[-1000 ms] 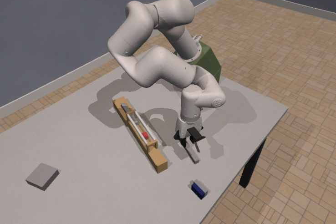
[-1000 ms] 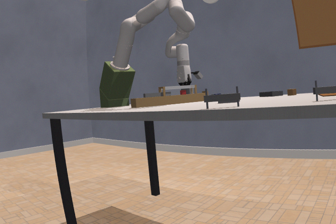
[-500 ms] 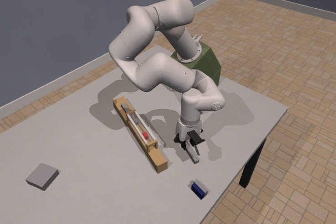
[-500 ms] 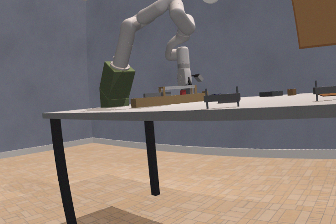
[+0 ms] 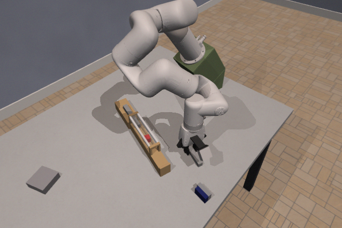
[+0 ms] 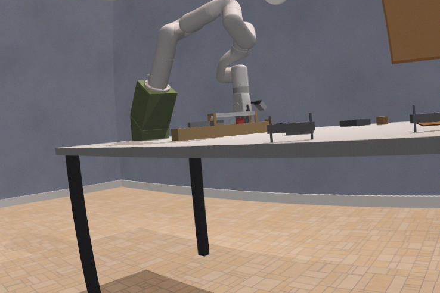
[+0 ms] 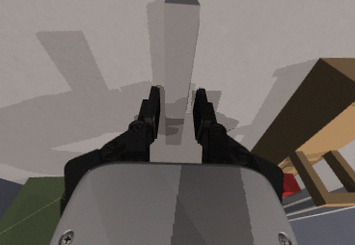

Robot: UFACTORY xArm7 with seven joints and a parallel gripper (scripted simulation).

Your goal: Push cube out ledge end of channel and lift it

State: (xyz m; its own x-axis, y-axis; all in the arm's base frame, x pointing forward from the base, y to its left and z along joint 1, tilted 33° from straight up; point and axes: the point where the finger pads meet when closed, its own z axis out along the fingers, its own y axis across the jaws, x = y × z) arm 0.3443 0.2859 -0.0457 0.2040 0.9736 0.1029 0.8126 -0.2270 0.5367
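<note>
The wooden channel is 12 cm ahead of my hand, 17 cm to the right of it and 3 cm above it. The rest, counted from my hand: brown cube: 64 cm ahead, 15 cm to the left, 1 cm below; then flat grey block: 52 cm ahead, 27 cm to the right, 2 cm below; then blue block: 10 cm ahead, 17 cm to the left, 1 cm below.
</note>
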